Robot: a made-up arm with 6 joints. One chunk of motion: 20 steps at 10 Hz.
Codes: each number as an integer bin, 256 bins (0 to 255) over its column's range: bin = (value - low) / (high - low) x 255, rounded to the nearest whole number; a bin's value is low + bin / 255 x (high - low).
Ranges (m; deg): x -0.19..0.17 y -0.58..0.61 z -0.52..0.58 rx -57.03..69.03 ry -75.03..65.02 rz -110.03..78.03
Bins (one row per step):
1: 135 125 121 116 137 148
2: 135 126 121 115 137 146
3: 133 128 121 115 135 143
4: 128 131 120 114 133 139
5: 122 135 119 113 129 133
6: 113 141 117 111 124 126
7: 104 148 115 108 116 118
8: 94 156 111 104 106 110
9: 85 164 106 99 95 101
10: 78 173 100 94 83 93
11: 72 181 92 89 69 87
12: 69 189 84 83 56 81
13: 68 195 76 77 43 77
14: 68 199 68 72 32 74
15: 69 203 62 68 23 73
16: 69 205 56 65 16 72
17: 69 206 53 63 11 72
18: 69 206 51 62 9 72
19: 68 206 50 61 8 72
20: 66 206 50 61 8 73
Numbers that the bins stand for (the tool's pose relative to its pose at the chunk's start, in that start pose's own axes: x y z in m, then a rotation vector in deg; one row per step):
1: 0.0006 0.0033 0.0020 0.31 0.21 -0.88
2: 0.0006 0.0080 0.0020 -0.18 0.21 -2.36
3: -0.0022 0.0173 0.0020 -0.18 -0.89 -4.57
4: -0.0093 0.0313 -0.0024 -0.67 -1.98 -7.52
5: -0.0178 0.0500 -0.0067 -1.17 -4.18 -11.94
6: -0.0305 0.0780 -0.0153 -2.16 -6.93 -17.11
7: -0.0432 0.1107 -0.0239 -3.64 -11.32 -23.01
8: -0.0573 0.1480 -0.0412 -5.62 -16.81 -28.91
9: -0.0700 0.1853 -0.0627 -8.09 -22.85 -35.54
10: -0.0799 0.2273 -0.0886 -10.56 -29.45 -41.44
11: -0.0884 0.2647 -0.1231 -13.03 -37.13 -45.87
12: -0.0926 0.3020 -0.1576 -16.00 -44.27 -50.29
13: -0.0940 0.3300 -0.1922 -18.96 -51.41 -53.24
14: -0.0940 0.3487 -0.2267 -21.44 -57.46 -55.46
15: -0.0926 0.3673 -0.2525 -23.41 -62.40 -56.19
16: -0.0926 0.3767 -0.2784 -24.90 -66.24 -56.93
17: -0.0926 0.3813 -0.2914 -25.89 -68.99 -56.93
18: -0.0926 0.3813 -0.3000 -26.38 -70.09 -56.93
19: -0.0940 0.3813 -0.3043 -26.87 -70.64 -56.93
20: -0.0968 0.3813 -0.3043 -26.87 -70.64 -56.19

